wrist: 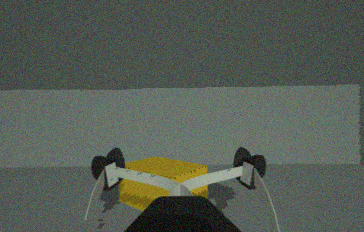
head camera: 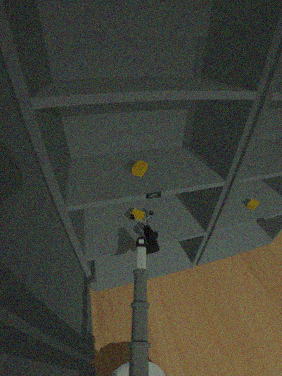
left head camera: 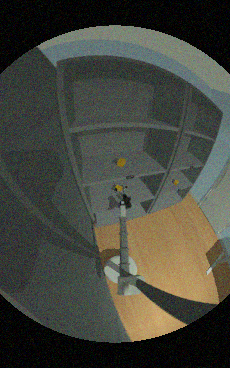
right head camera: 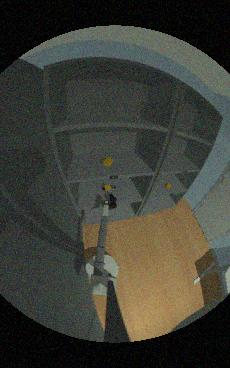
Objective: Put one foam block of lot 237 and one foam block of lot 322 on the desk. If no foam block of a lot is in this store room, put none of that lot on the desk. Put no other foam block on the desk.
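Places are measured from the robot's base along level axes (x ahead, y left, z up), in metres.
Where they show: gripper, fingertip midpoint: (wrist: 179, 160) (head camera: 140, 212) (left head camera: 120, 186) (right head camera: 108, 186).
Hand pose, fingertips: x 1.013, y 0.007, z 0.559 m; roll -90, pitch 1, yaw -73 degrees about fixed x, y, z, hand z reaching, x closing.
After its pixels a point has its place.
A yellow foam block (head camera: 138, 214) @(x 1.004, y 0.025, z 0.551 m) (left head camera: 118, 188) @(x 0.995, y 0.028, z 0.543 m) (right head camera: 107, 187) @(x 0.998, y 0.018, z 0.551 m) (wrist: 160, 166) @(x 1.012, y 0.030, z 0.552 m) lies on the low shelf in the left bay. My gripper (head camera: 142, 215) @(x 1.013, y 0.007, z 0.559 m) (wrist: 179, 160) @(x 1.013, y 0.007, z 0.559 m) is open around the near part of this block, with a fingertip out to each side and apart from it. A second yellow block (head camera: 140, 168) @(x 0.917, y 0.012, z 1.009 m) (left head camera: 121, 162) @(x 0.910, y 0.014, z 1.006 m) (right head camera: 108, 162) @(x 0.914, y 0.003, z 1.001 m) lies on the shelf above. A third yellow block (head camera: 252, 204) @(x 1.129, y -0.919, z 0.552 m) (left head camera: 175, 182) @(x 1.122, y -0.918, z 0.543 m) (right head camera: 168, 186) @(x 1.121, y -0.929, z 0.547 m) lies low in the bay to the right. No lot number can be read on any block. I cannot identify the desk in these views.
The grey shelf unit (head camera: 145, 96) @(x 0.754, y -0.004, z 1.404 m) (left head camera: 125, 127) @(x 1.236, y -0.038, z 1.278 m) (right head camera: 110, 126) @(x 1.219, y 0.023, z 1.289 m) has an upright between the bays. A small dark label (head camera: 153, 194) @(x 0.766, y -0.055, z 0.954 m) (left head camera: 130, 177) @(x 0.766, y -0.064, z 0.941 m) (right head camera: 113, 177) @(x 0.764, y -0.059, z 0.942 m) on the board edge above my gripper is unreadable. A dark grey surface stands close on the left. Wooden floor (head camera: 200, 310) @(x 0.522, y -0.475, z -0.027 m) lies in front.
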